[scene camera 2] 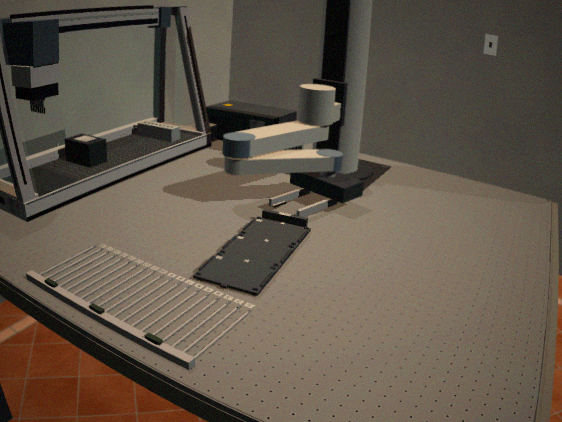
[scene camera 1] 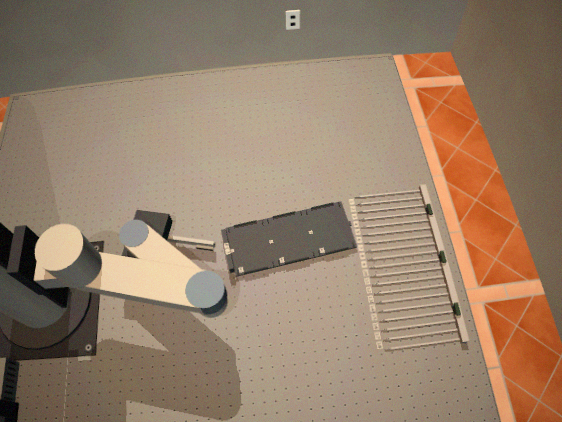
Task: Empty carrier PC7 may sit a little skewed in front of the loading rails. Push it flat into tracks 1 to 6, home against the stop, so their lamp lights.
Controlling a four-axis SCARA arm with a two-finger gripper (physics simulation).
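Note:
The empty dark carrier PC7 lies on the table, turned slightly relative to the rails. Its front end is at the labelled starts of the loading rails, near their upper end in scene camera 1. The stop bar crosses the rails' far ends and bears dark green lamps, which look unlit. My gripper is shut and empty, low behind the carrier's raised rear end. In scene camera 1 one finger shows a small gap from the carrier; the arm hides the other.
The arm folds above the gripper. A gantry machine frame stands at the left in scene camera 2, with a small black block inside. A black box stands behind the arm. The table edge lies beyond the stop bar.

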